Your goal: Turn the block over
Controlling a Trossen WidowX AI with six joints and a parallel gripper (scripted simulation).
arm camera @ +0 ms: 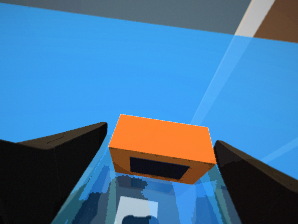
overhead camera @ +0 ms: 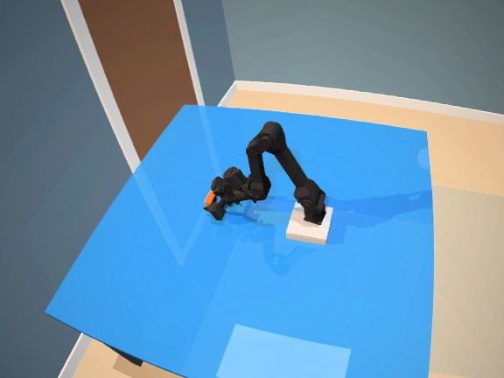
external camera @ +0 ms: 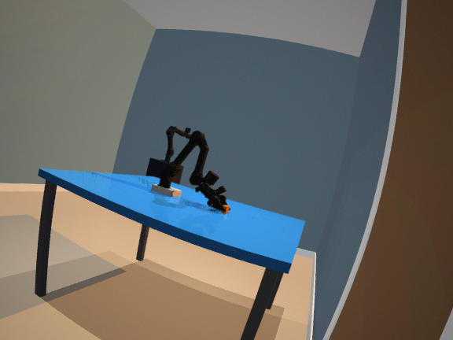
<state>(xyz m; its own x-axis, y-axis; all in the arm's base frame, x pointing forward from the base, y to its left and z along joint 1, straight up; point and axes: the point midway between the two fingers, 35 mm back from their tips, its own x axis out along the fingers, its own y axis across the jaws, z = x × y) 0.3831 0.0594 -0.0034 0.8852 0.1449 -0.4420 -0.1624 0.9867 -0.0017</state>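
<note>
The block is 2 cm behind my gripper tip.
</note>
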